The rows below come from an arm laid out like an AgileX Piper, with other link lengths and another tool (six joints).
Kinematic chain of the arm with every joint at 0, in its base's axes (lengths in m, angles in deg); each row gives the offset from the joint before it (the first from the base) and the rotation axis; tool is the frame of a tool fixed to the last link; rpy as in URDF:
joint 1: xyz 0 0 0.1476 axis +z
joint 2: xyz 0 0 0 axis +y
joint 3: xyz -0.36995 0 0.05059 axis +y
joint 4: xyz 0.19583 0 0.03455 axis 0.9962 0 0.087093
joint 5: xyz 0 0 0 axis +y
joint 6: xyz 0.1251 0 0.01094 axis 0.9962 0 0.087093
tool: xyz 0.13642 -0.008 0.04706 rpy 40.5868 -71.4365 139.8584
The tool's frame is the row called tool.
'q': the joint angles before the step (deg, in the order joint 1, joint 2, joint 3, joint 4, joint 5, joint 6). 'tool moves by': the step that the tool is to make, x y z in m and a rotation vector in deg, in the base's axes. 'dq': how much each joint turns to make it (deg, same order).
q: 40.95 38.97 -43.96 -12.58 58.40 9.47
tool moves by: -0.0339 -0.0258 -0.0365 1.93 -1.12 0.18
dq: 0.00 -10.72 7.99 0.85 0.59 -0.19
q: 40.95 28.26 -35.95 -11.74 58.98 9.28
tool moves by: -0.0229 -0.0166 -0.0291 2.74 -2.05 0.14
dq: 0.01 -9.69 5.63 0.78 0.71 -0.10
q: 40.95 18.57 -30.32 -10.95 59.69 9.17
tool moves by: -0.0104 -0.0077 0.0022 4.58 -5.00 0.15
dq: 0.01 -7.63 0.69 0.28 0.15 -0.12
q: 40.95 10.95 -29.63 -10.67 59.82 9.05
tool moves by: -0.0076 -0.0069 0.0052 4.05 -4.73 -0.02
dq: 0.02 -6.23 -0.01 -0.06 0.02 0.02
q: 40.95 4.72 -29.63 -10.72 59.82 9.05
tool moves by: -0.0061 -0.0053 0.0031 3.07 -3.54 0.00
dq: 0.00 -4.70 -0.01 0.00 0.02 0.00
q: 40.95 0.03 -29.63 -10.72 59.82 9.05
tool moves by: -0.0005 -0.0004 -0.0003 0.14 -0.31 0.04
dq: 0.00 -0.42 0.08 -0.01 0.00 -0.10
